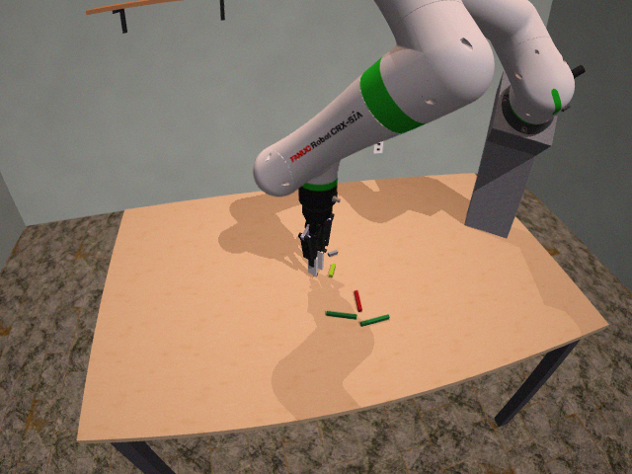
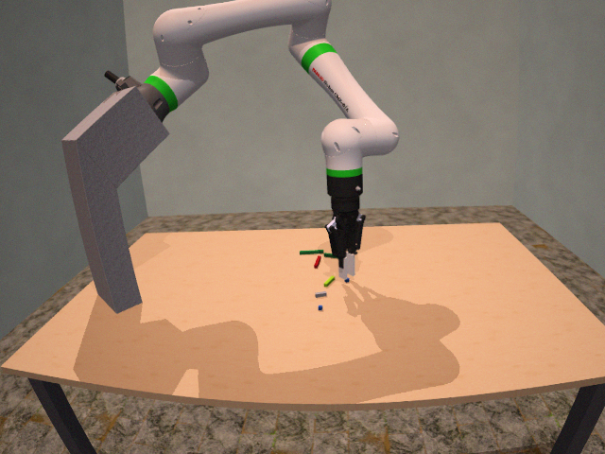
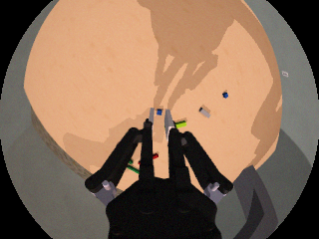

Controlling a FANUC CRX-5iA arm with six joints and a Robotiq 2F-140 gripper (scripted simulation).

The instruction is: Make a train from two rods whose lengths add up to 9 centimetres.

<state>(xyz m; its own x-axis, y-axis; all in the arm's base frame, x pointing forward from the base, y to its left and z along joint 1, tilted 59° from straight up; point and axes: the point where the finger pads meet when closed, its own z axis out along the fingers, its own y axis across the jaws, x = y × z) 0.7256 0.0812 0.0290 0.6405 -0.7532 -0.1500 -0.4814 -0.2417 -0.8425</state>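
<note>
Right now my hand is 5 cm past the lime rod, 5 cm above it and 1 cm to the left of it. From my hand the other things lie so: red rod: 11 cm to the left, 11 cm behind, 5 cm below; then grey rod: 9 cm to the right, 5 cm below, 5 cm behind.
</note>
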